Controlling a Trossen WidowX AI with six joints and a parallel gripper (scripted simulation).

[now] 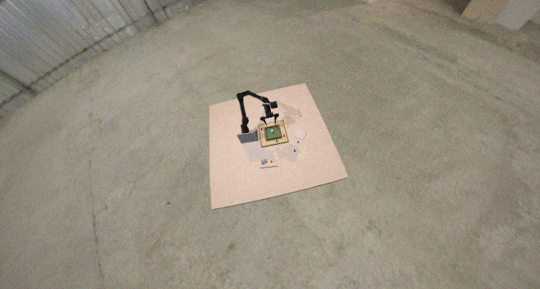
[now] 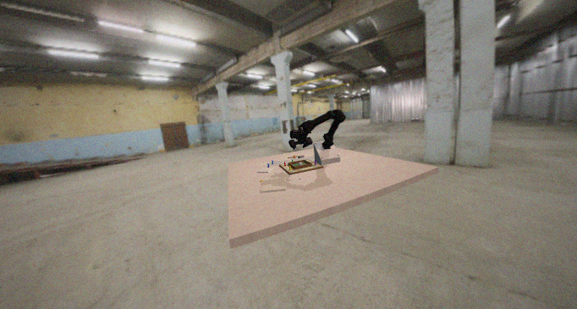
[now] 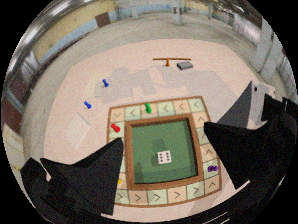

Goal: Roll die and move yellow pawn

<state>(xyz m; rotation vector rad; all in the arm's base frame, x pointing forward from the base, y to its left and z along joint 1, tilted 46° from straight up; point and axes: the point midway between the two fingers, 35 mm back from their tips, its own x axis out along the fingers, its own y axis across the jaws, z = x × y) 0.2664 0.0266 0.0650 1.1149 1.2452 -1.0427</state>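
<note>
Right now the yellow pawn is 100 mm ahead of my gripper tip, 80 mm to the left of it and 130 mm below it. From my gripper tip the other things lie so: green felt tray: 150 mm below; then white die: 10 mm to the left, 130 mm below; then green pawn: 40 mm ahead, 110 mm to the right, 130 mm below.
</note>
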